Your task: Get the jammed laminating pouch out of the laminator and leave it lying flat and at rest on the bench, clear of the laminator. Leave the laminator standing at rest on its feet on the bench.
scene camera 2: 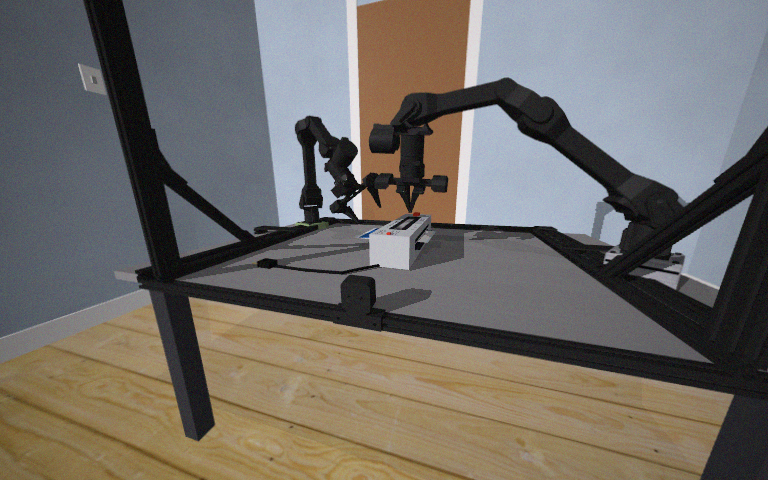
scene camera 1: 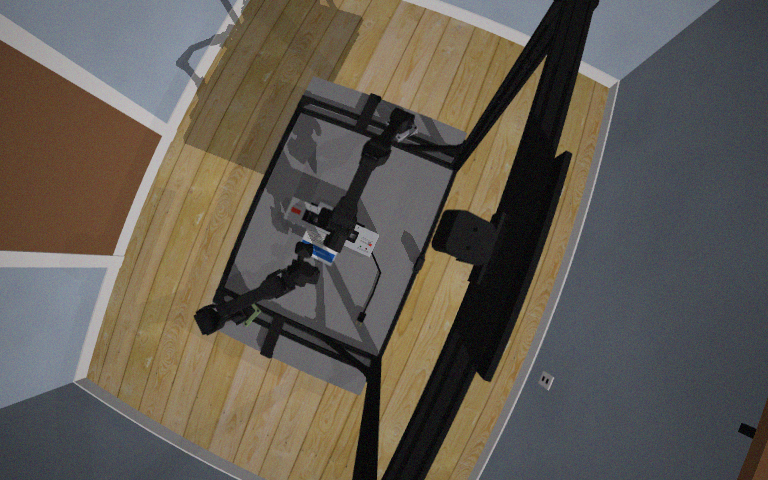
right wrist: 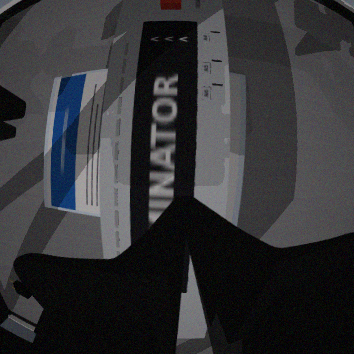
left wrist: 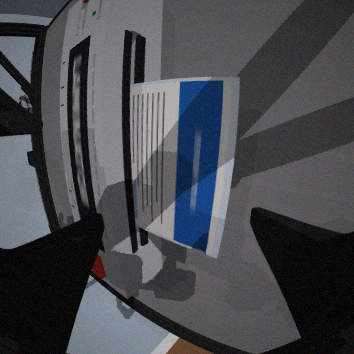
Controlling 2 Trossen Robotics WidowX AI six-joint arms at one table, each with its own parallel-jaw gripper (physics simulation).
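Places are measured from the left arm's base along level axes (x down, y right, z back), in metres.
Pixels of known places: left gripper, fingertip midpoint: (scene camera 2: 369,215) (right wrist: 18,123) (left wrist: 177,219); right gripper, fingertip midpoint: (scene camera 2: 410,212) (right wrist: 183,203) (left wrist: 41,127); left arm's base, origin of the base link: (scene camera 2: 312,222) (scene camera 1: 245,310); right arm's base, origin of the base link: (scene camera 2: 644,253) (scene camera 1: 401,125).
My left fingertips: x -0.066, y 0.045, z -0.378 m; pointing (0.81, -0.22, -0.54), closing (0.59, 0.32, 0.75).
For each thing: its top centre in the pictures, then the offset to it from my left fingertips. "spot": a spot on its surface instead. Level surfaces: height alone.
- bench, its level: dx +0.091 m
- pouch, middle of its top: (right wrist: 130,139) (left wrist: 126,159) (scene camera 2: 397,233) (scene camera 1: 325,233) dx +0.050, dy -0.021, dz -0.094 m
- black cord, surface spot: (scene camera 2: 322,272) (scene camera 1: 377,283) spot: dx +0.088, dy +0.269, dz -0.097 m
- plug, middle of its top: (right wrist: 19,290) (scene camera 2: 267,260) (scene camera 1: 361,317) dx +0.077, dy +0.319, dz +0.048 m
The white laminator (scene camera 1: 365,240) (scene camera 2: 390,250) (left wrist: 111,125) (right wrist: 212,170) stands upright on the bench (scene camera 1: 407,186) (scene camera 2: 498,300). The pouch (scene camera 1: 321,253) (scene camera 2: 368,233) (left wrist: 200,165) (right wrist: 67,140), with a blue band and printed lines, sticks out of the slot in one long side. A clear strip shows at the opposite side in the right wrist view. My left gripper (scene camera 2: 368,211) (left wrist: 177,219) is wide open and empty, above and near the pouch's side of the laminator. My right gripper (scene camera 2: 410,210) (right wrist: 183,203) is shut, empty, pointing down over the laminator's top; its tips are hidden in scene camera 1.
A black cord (scene camera 1: 378,283) (scene camera 2: 322,272) runs from the laminator's end to a plug (scene camera 1: 361,316) (scene camera 2: 266,263) on the bench. A black frame rail (scene camera 1: 416,257) (scene camera 2: 481,341) borders the bench. A dark block (scene camera 2: 358,294) stands at the near rail in scene camera 2.
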